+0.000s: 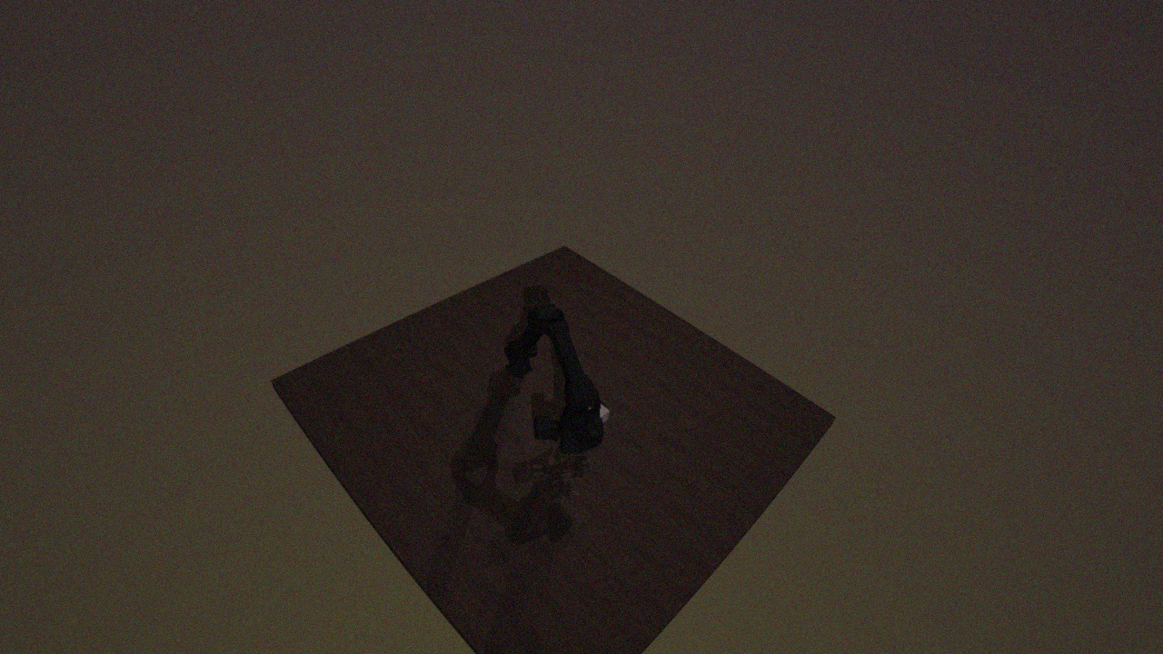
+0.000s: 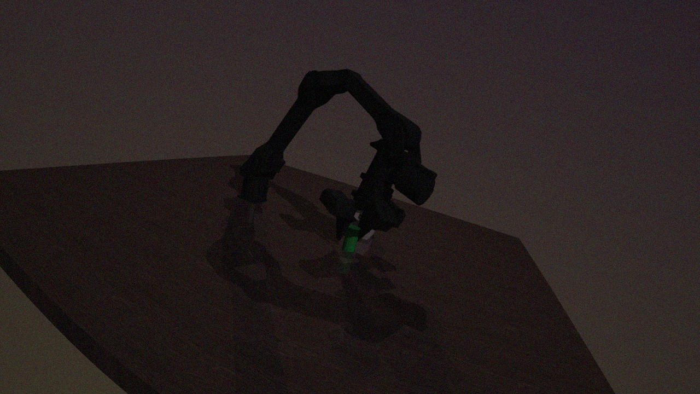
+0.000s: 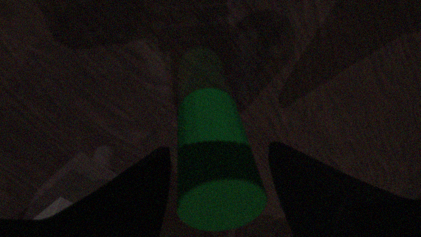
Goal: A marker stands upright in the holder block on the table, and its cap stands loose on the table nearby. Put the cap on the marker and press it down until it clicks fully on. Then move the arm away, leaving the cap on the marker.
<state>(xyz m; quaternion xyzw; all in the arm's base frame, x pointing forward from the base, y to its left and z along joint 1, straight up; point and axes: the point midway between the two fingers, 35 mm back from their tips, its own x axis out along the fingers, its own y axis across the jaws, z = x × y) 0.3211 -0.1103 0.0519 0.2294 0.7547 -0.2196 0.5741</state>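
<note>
The white holder block is 1 cm behind my gripper tip and 14 cm to the left of it. The rest, counted from my gripper tip: green cap: 1 cm ahead, 1 cm above.
</note>
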